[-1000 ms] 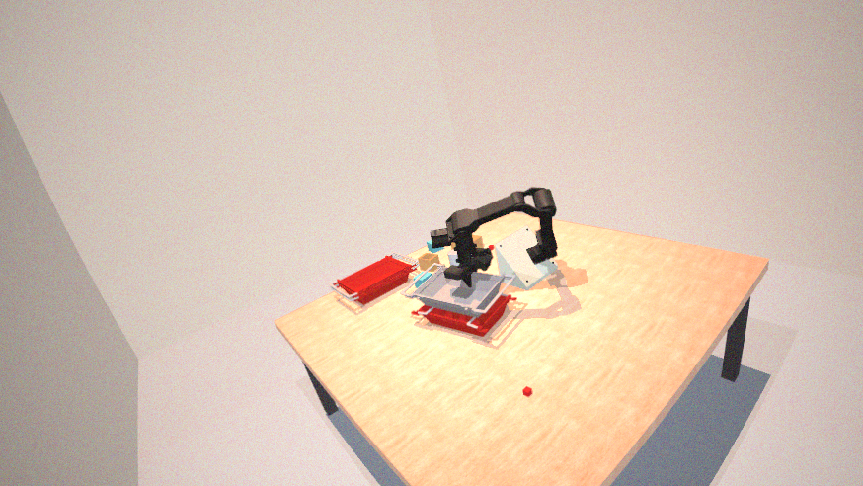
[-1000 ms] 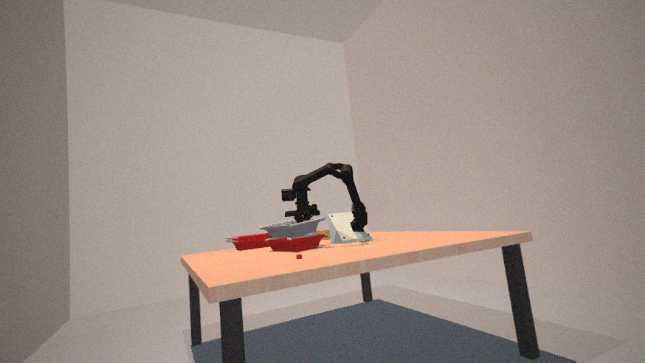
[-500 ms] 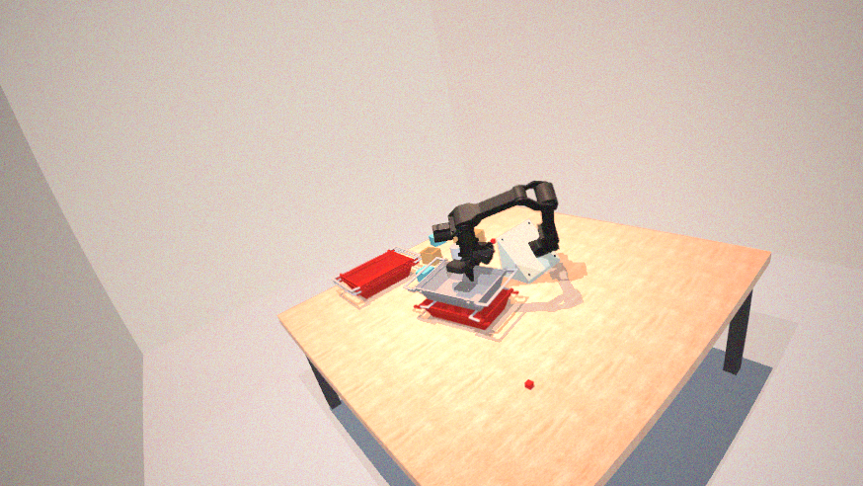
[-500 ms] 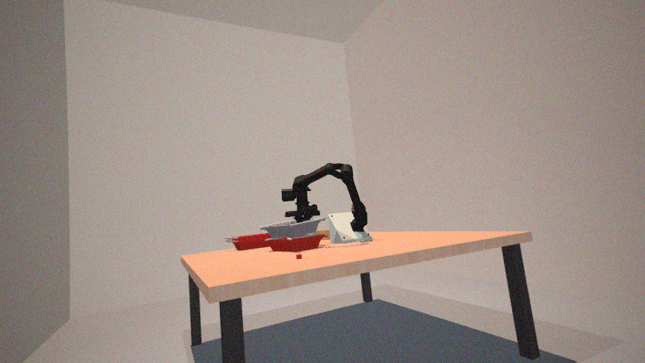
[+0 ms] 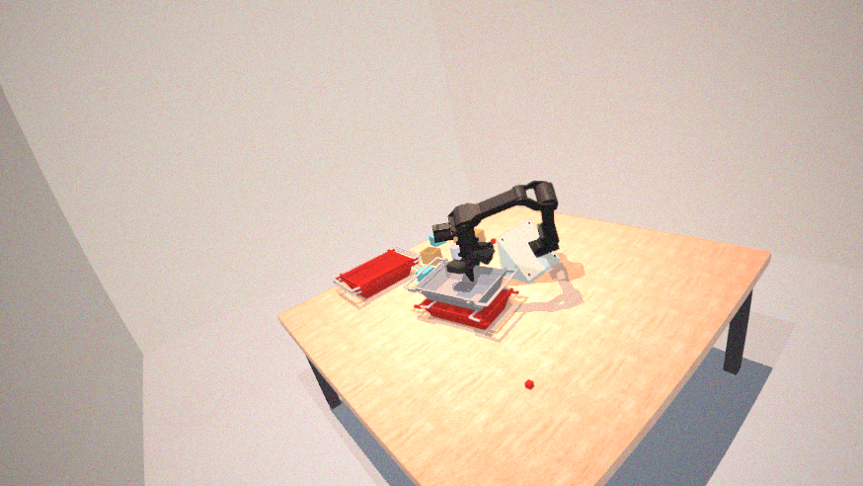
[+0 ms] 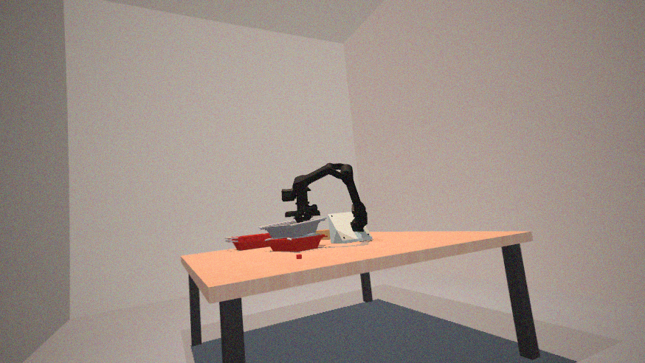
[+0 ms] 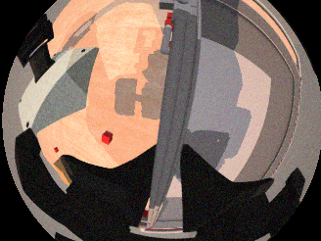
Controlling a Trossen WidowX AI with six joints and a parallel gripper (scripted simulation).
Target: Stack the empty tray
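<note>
My gripper tip is now 70 mm short of the grey tray, 20 mm to the right of it and 30 mm below it. From my gripper tip the other things lie so: small red cube 160 mm ahead, 420 mm to the left, 80 mm below; tan box 70 mm behind, 410 mm to the right, 70 mm below.
</note>
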